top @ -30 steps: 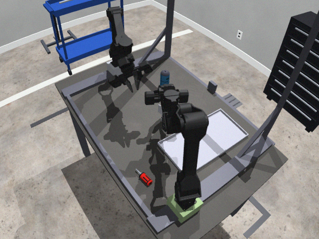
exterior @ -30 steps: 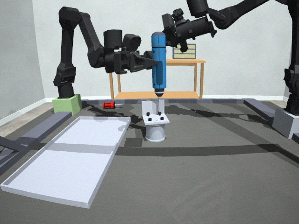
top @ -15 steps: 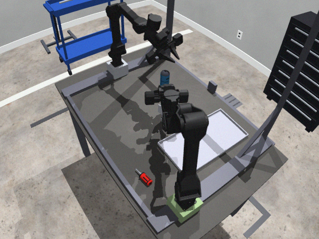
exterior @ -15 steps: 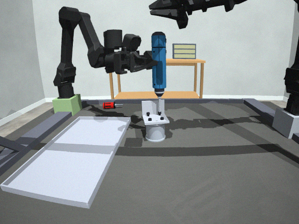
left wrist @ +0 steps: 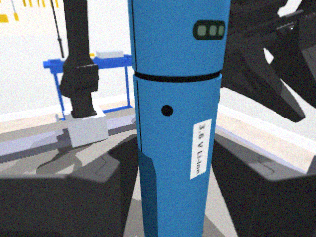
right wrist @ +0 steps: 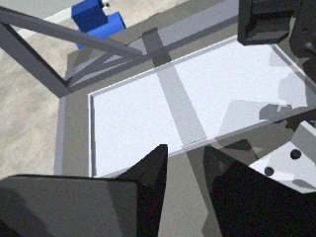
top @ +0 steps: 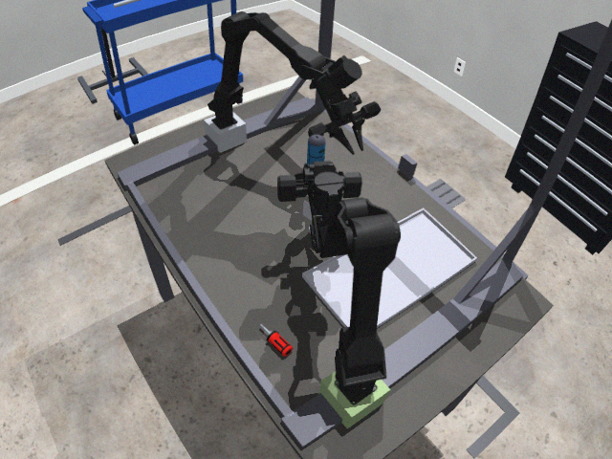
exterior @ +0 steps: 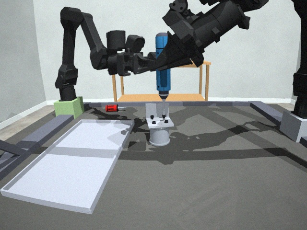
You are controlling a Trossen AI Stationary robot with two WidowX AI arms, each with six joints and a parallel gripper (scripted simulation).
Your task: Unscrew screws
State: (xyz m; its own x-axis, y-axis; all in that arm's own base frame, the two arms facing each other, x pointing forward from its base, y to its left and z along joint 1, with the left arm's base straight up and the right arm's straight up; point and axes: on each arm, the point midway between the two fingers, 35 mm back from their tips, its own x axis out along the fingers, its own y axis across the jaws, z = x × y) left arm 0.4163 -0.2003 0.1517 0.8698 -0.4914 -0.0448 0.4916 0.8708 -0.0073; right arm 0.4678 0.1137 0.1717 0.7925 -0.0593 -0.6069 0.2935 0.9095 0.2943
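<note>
Now: the screwdriver bit 12 cm ahead of my right hand, 4 cm to the left of it and 15 cm below it. Also, from my right hand: white tray (3 cm behind, 24 cm to the left, 24 cm below); then white bracket (9 cm ahead, 5 cm to the left, 17 cm below); then joint module (9 cm ahead, 5 cm to the left, 22 cm below).
</note>
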